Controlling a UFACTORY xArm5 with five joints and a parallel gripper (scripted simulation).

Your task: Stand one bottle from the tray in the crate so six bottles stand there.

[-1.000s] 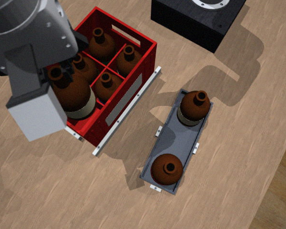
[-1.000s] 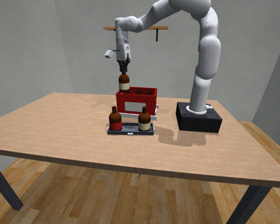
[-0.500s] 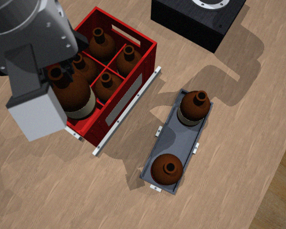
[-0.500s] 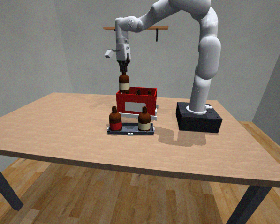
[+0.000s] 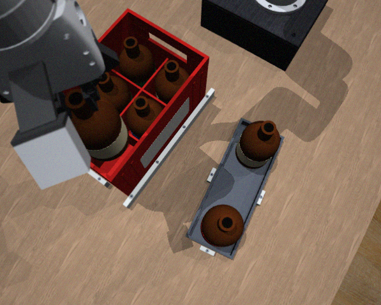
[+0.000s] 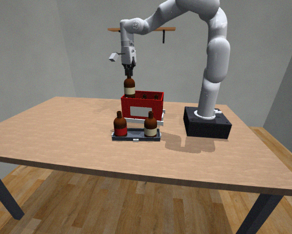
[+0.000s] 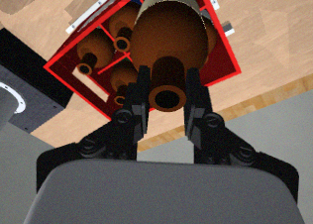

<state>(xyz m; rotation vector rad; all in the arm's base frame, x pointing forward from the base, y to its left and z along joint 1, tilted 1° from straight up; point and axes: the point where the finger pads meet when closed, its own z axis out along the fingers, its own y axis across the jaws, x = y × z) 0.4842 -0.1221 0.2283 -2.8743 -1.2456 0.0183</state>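
My hand is 90 mm past the red crate, 30 mm to the left of it and 250 mm above it. The rest, counted from my hand: grey tray 70 mm behind, 230 mm to the left, 320 mm below.
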